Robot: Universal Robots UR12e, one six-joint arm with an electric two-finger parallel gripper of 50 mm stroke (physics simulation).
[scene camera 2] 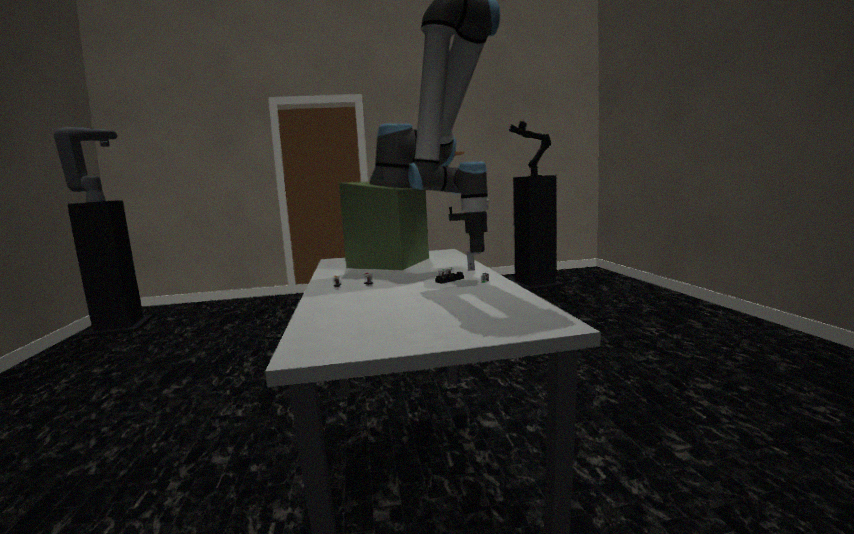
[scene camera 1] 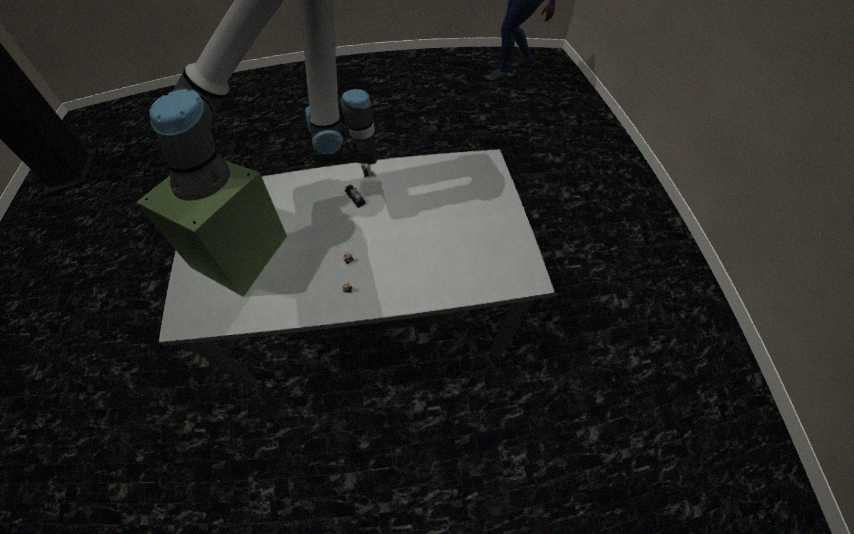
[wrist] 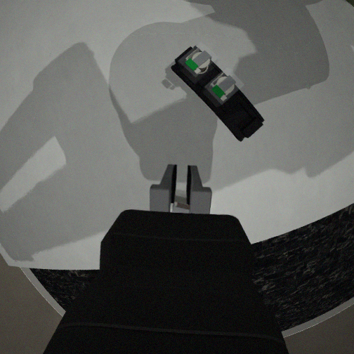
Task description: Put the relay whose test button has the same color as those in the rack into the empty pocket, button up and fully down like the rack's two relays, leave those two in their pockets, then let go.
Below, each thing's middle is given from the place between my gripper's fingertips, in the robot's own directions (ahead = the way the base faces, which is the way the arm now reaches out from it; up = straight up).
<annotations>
The black rack (wrist: 237, 113) lies 7 cm behind my hand, 6 cm to the right of it and 3 cm below it.
</annotations>
